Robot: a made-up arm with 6 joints. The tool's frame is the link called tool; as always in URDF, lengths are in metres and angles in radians. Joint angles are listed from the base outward. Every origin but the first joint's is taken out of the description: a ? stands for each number. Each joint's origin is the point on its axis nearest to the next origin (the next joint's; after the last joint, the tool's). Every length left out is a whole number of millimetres.
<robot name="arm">
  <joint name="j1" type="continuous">
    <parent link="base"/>
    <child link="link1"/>
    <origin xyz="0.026 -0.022 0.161"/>
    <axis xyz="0 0 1"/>
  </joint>
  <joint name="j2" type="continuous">
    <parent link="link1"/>
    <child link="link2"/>
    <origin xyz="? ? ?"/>
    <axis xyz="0 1 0"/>
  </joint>
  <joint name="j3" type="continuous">
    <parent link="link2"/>
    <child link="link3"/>
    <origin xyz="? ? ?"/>
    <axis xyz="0 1 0"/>
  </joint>
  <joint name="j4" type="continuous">
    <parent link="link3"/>
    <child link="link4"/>
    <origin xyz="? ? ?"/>
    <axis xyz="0 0 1"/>
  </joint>
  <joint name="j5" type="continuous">
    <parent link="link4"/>
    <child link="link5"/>
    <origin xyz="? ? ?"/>
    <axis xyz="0 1 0"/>
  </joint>
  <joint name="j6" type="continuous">
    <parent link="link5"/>
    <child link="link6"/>
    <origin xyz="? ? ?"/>
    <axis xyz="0 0 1"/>
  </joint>
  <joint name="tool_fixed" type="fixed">
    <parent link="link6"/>
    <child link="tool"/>
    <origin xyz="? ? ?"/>
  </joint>
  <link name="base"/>
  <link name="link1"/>
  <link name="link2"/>
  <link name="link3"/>
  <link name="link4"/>
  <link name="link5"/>
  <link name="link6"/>
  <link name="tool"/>
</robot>
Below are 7 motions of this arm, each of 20 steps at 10 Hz.
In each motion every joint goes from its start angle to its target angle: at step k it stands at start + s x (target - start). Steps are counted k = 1, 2, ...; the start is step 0. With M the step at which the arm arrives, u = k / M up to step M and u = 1 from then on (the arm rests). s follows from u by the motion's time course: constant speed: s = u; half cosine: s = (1 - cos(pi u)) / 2; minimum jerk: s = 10 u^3 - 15 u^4 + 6 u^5.
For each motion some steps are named. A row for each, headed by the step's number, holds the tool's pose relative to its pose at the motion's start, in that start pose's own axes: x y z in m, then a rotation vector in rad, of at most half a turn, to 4 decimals.
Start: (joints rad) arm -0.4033 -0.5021 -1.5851 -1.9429 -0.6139 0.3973
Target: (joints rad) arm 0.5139 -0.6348 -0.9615 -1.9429 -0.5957 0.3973
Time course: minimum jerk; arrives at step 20
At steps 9, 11, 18, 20:
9: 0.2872 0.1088 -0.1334 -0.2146 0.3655 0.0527
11: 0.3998 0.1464 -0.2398 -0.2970 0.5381 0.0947
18: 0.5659 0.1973 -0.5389 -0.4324 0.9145 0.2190
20: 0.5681 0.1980 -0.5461 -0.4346 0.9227 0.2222

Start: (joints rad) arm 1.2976 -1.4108 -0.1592 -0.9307 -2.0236 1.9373
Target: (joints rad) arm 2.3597 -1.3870 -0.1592 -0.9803 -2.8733 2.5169
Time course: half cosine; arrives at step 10
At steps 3, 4, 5, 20:
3: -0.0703 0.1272 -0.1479 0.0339 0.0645 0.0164
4: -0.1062 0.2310 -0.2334 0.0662 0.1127 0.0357
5: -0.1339 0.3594 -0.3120 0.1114 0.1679 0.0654
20: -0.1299 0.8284 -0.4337 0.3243 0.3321 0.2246

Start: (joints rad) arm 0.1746 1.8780 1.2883 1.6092 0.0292 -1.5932
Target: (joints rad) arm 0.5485 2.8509 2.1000 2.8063 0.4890 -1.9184
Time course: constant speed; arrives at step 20
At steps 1, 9, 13, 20:
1: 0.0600 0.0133 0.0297 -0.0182 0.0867 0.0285
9: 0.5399 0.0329 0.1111 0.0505 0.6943 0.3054
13: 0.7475 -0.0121 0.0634 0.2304 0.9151 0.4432
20: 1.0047 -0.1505 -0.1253 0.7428 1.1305 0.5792

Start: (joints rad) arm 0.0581 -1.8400 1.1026 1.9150 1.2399 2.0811
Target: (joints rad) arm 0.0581 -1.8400 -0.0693 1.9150 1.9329 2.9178
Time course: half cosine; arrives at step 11
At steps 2, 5, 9, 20:
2: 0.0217 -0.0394 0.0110 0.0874 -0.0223 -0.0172
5: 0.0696 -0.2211 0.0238 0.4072 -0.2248 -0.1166
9: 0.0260 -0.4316 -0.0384 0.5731 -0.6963 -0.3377
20: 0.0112 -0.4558 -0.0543 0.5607 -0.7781 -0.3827

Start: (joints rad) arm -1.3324 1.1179 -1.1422 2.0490 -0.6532 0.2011
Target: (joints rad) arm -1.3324 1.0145 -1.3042 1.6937 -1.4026 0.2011
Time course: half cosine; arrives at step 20
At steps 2, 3, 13, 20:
2: -0.0002 0.0049 -0.0004 -0.0128 -0.0131 -0.0033
3: -0.0004 0.0109 -0.0009 -0.0286 -0.0292 -0.0071
13: -0.0060 0.1431 -0.0463 -0.4063 -0.4010 -0.0097
20: -0.0077 0.1883 -0.0815 -0.5647 -0.5568 0.0364

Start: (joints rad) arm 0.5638 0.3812 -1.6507 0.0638 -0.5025 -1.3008
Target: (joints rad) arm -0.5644 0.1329 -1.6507 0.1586 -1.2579 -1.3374
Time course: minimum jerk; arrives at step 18
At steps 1, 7, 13, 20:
1: -0.0007 -0.0001 0.0002 0.0010 -0.0020 0.0004
7: -0.1302 -0.0284 0.0114 0.1820 -0.3650 0.1310
13: -0.3414 -0.1097 -0.1056 0.4814 -0.9064 0.6272
20: -0.3720 -0.1342 -0.1519 0.5342 -0.9931 0.7875

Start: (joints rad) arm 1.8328 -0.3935 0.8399 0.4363 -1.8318 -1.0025
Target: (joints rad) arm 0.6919 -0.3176 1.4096 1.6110 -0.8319 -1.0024
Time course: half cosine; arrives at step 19
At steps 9, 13, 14, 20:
9: 0.1344 0.0000 -0.1487 -0.3602 0.3297 -0.4153
13: 0.2411 -0.1007 -0.1893 -0.3490 0.5499 -0.6893
14: 0.2587 -0.1280 -0.1893 -0.3206 0.5908 -0.7318
20: 0.2924 -0.1991 -0.1785 -0.2193 0.6786 -0.8044

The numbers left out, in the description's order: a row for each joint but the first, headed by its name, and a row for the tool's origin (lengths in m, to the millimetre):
j2: 0.013 0.040 0.000
j3: -0.012 0.000 0.629
j4: -0.024 0.000 0.385
j5: 0.018 -0.016 0.000
j6: 0.001 0.000 0.200
tool: -0.022 0.022 0.000

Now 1 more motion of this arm.
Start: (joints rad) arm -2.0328 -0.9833 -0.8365 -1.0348 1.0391 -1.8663
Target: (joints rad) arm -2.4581 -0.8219 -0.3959 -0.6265 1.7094 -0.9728
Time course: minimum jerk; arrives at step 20
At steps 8, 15, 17, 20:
8: -0.1925 -0.0110 -0.0832 -0.1709 -0.2622 0.1304
15: -0.4668 0.0727 -0.2917 -0.6732 -0.4204 0.1862
17: -0.4932 0.0922 -0.3206 -0.7444 -0.4026 0.1783
20: -0.5018 0.0993 -0.3306 -0.7686 -0.3941 0.1750

